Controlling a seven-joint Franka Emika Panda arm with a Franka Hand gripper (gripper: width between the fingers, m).
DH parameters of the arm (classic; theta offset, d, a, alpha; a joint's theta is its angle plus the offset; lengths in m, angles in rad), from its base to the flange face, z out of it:
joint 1: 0 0.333 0 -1.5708
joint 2: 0 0 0 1.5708
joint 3: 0 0.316 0.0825 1.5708
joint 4: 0 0 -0.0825 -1.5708
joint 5: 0 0.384 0 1.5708
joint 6: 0 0 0.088 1.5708
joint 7: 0 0.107 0 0
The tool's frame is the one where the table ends.
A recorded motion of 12 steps. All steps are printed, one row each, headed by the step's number.
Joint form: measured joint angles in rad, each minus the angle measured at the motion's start. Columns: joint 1, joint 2, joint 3, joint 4, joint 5, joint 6, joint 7.
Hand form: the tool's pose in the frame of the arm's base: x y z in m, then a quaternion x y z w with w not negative. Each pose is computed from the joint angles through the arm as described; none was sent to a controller.
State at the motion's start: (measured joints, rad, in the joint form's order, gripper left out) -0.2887 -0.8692 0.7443 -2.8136 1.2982 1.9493 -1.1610
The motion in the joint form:
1: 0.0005 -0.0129 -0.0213 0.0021 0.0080 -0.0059 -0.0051
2: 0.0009 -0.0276 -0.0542 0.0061 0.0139 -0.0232 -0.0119
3: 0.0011 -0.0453 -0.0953 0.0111 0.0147 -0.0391 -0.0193
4: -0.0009 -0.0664 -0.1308 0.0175 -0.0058 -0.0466 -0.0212
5: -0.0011 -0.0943 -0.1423 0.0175 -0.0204 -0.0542 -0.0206
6: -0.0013 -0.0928 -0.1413 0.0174 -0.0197 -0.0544 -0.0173
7: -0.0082 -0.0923 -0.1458 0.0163 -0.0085 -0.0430 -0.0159
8: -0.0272 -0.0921 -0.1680 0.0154 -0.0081 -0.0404 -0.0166
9: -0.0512 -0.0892 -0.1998 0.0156 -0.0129 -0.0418 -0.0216
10: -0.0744 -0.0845 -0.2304 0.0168 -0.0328 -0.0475 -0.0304
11: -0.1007 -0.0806 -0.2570 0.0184 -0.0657 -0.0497 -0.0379
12: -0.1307 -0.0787 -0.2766 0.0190 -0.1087 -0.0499 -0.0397
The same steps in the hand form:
1: 0.2900 0.1773 0.3883 -0.86675 -0.38134 -0.16243 0.27738
2: 0.2913 0.1730 0.3990 -0.86186 -0.37894 -0.17620 0.28731
3: 0.2928 0.1665 0.4123 -0.85642 -0.37638 -0.19353 0.29569
4: 0.2937 0.1590 0.4254 -0.85415 -0.37717 -0.20761 0.29167
5: 0.2910 0.1569 0.4331 -0.85283 -0.38254 -0.21490 0.28313
6: 0.2911 0.1570 0.4325 -0.85356 -0.38094 -0.21368 0.28401
7: 0.2936 0.1532 0.4340 -0.85529 -0.37136 -0.22216 0.28498
8: 0.2979 0.1415 0.4379 -0.85820 -0.35606 -0.23291 0.28716
9: 0.3028 0.1261 0.4428 -0.86062 -0.33919 -0.24494 0.29032
10: 0.3063 0.1107 0.4462 -0.86319 -0.32868 -0.25133 0.28931
11: 0.3093 0.0945 0.4487 -0.86822 -0.31992 -0.25442 0.28129
12: 0.3112 0.0780 0.4495 -0.87631 -0.31091 -0.25258 0.26762

